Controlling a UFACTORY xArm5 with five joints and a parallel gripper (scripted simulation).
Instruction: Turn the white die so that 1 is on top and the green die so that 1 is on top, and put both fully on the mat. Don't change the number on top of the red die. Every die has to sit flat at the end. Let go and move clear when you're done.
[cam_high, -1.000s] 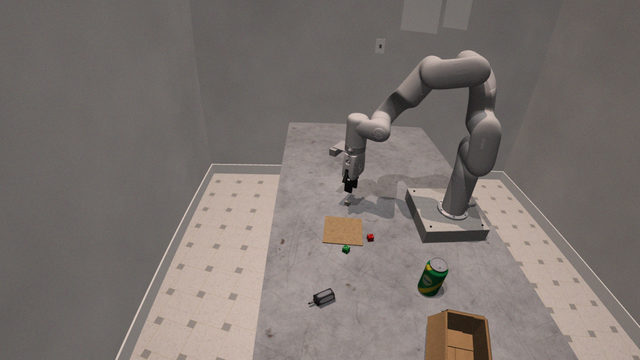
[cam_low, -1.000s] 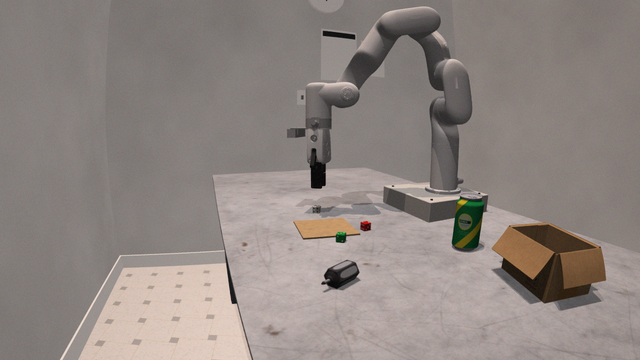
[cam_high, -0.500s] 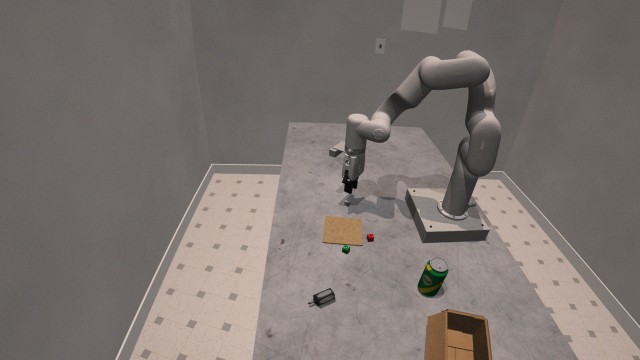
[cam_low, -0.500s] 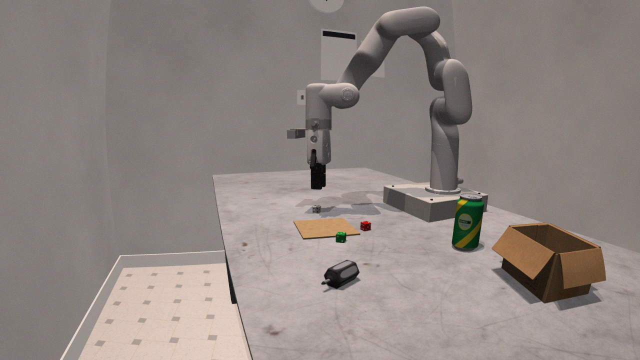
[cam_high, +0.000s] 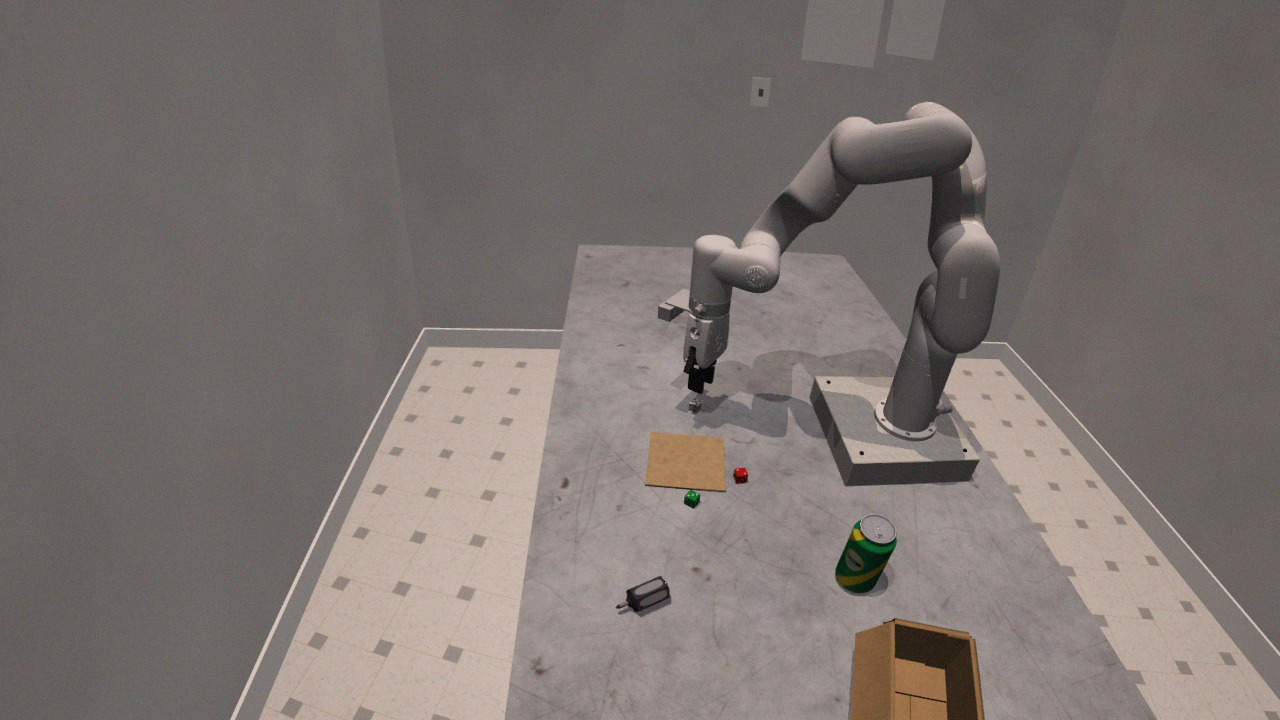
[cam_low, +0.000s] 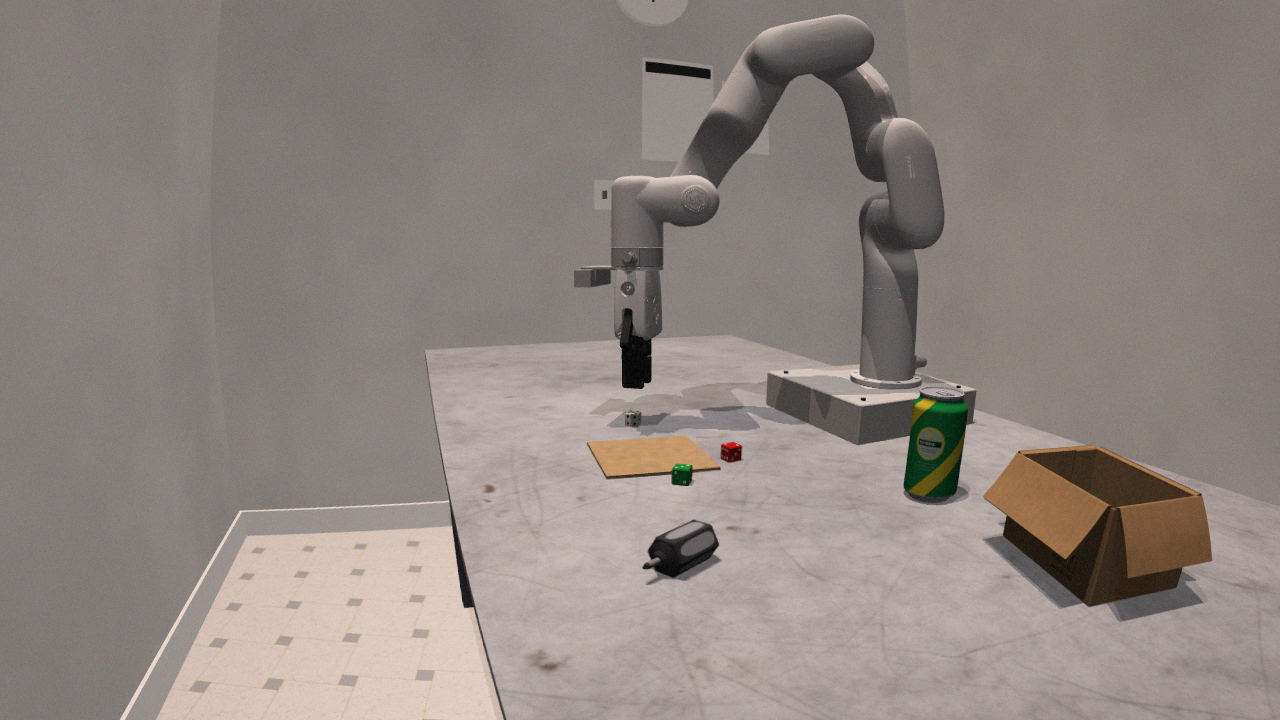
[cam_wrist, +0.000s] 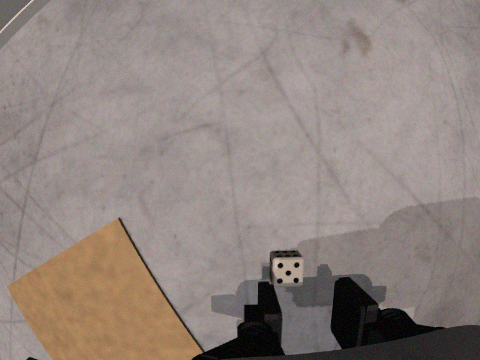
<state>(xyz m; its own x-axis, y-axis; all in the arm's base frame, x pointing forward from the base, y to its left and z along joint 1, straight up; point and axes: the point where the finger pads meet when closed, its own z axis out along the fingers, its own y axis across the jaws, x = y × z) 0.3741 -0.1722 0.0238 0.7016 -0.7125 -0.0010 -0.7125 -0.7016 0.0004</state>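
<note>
The white die is 7 cm below my hand. From my hand the other things lie so: tan mat: 6 cm ahead, 14 cm to the left, 8 cm below; then green die: 8 cm ahead, 24 cm to the left, 7 cm below; then red die: 2 cm behind, 20 cm to the left, 7 cm below.
</note>
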